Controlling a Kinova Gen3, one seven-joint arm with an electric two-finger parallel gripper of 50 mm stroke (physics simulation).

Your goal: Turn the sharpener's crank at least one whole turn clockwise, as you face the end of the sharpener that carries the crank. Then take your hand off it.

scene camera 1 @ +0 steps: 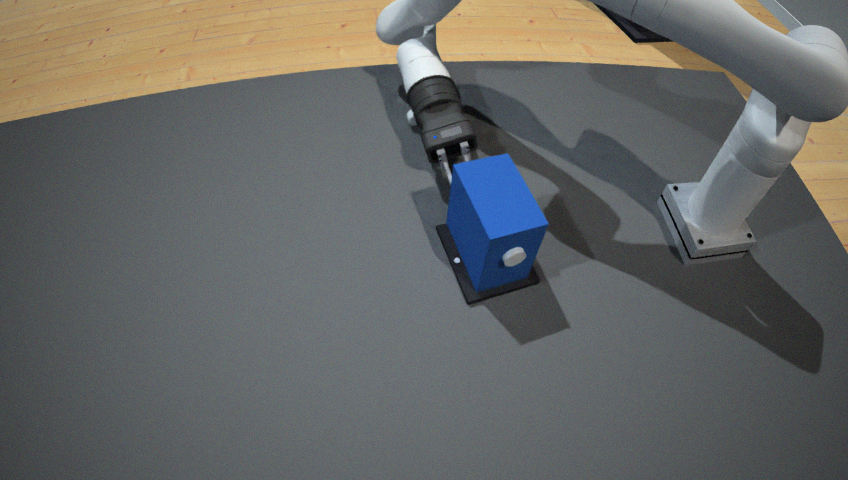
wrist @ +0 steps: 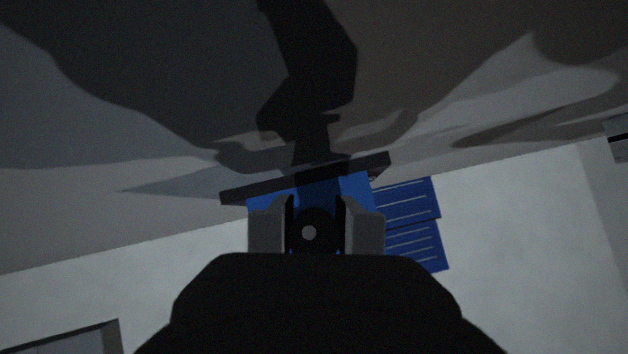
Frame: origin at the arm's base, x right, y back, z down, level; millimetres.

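Seen in the pictures: gripper, between the fingertips: [wrist: 314,215]; arm's base, origin of its link: [scene camera 1: 713,213].
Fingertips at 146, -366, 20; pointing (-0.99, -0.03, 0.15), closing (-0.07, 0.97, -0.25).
Note:
Offsets run from my fingertips to a thing's top centre, as dx, dy, dz. "*": to the spot under its first point. Level surfaces: height alone.
The sharpener [scene camera 1: 501,199] [wrist: 358,189] is a blue box upright on a black base plate [scene camera 1: 468,293] [wrist: 369,162]. A pale round disc @(* -148, -4, -63) [scene camera 1: 514,256] is on its near face in the scene view. The crank's end faces the arm, away from the scene camera. In the wrist view, the crank's round black knob @(+18, -1, -20) [wrist: 320,242], with a grey dot at its centre, sits between the two fingers. My gripper [scene camera 1: 456,159] [wrist: 314,215] is shut on this knob, behind the box in the scene view. The box hides the fingertips and knob there; the crank arm cannot be made out.
The arm's square base [scene camera 1: 723,246] stands on the dark grey table top @(dz +27) [scene camera 1: 238,297], to the right of the sharpener. Wooden floor [scene camera 1: 178,65] lies past the far edge. In the wrist view, blue lined panels [wrist: 407,201] and part of a grey cabinet [wrist: 112,336] show in the background.

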